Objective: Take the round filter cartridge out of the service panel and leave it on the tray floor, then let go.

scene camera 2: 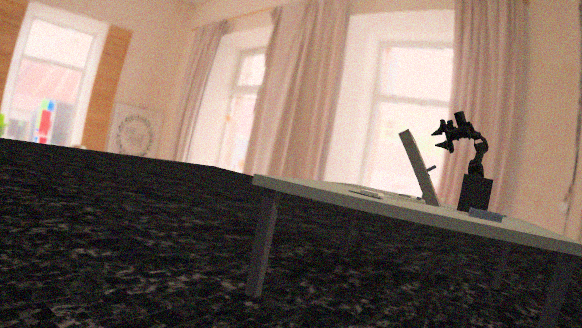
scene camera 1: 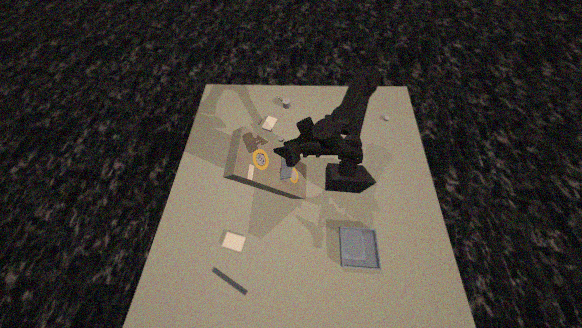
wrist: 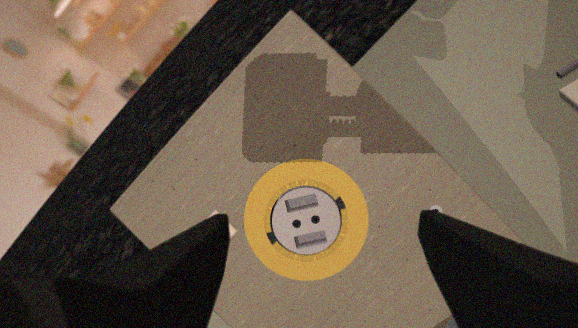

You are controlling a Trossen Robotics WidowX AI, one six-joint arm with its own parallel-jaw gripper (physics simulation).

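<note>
The round grey filter cartridge sits in the tilted service panel, inside a yellow ring. Its face has two raised bars and two dark holes, and dark tabs show at its edge. My gripper is open and empty, in front of the panel and apart from it. In the wrist view the fingers stand on either side of the ring, with the cartridge slightly left of midway. The blue-grey tray lies on the table, near the arm's base.
A grey part stands out from the panel beside a second yellow ring. A pale label is on the panel. Cream squares, a dark bar and a small cylinder lie around the panel on the table.
</note>
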